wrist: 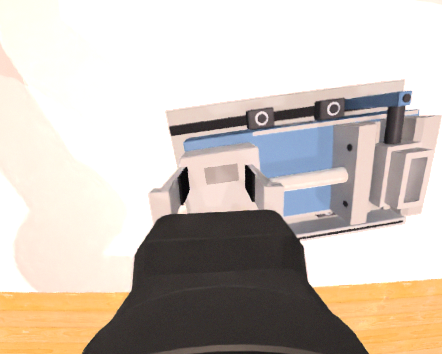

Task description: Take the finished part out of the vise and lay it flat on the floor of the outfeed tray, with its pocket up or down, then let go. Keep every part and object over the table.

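Places are measured from the arm's base along level axes (x ahead, y left, z up), in metres.
Where they show: gripper, fingertip midpoint: (216,177).
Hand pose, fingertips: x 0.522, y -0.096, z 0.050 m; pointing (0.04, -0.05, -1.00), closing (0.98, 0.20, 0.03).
After its pixels a point has its place.
The vise (296,145) {x 0.604, y -0.059, z 0.015 m}, with a blue bed and pale metal jaws, fills the middle and right of the wrist view. At its left end is a pale block (200,192) {x 0.510, y -0.112, z 0.051 m} with a darker rectangular recess. At its right end is a pale boxy piece (395,192) {x 0.684, y -0.082, z 0.066 m} with a deeper rectangular pocket. I cannot tell for certain which of these is the finished part. My gripper (216,177) {x 0.522, y -0.096, z 0.050 m} is open and empty. Its fingertips show at the left and right sides of the left block, seemingly above it. The palm hides the block's lower end. The outfeed tray does not show.
A pale base plate (210,114) {x 0.508, y -0.042, z -0.025 m} lies under the vise, with two black clamps (261,118) {x 0.566, y -0.037, z -0.007 m} (330,107) {x 0.643, y -0.011, z -0.008 m} along its far edge. A blue arm (372,101) {x 0.665, y -0.003, z 0.024 m} and a black post (395,125) {x 0.674, y -0.024, z 0.050 m} stand at the upper right. A wooden surface (45,320) runs along the bottom.
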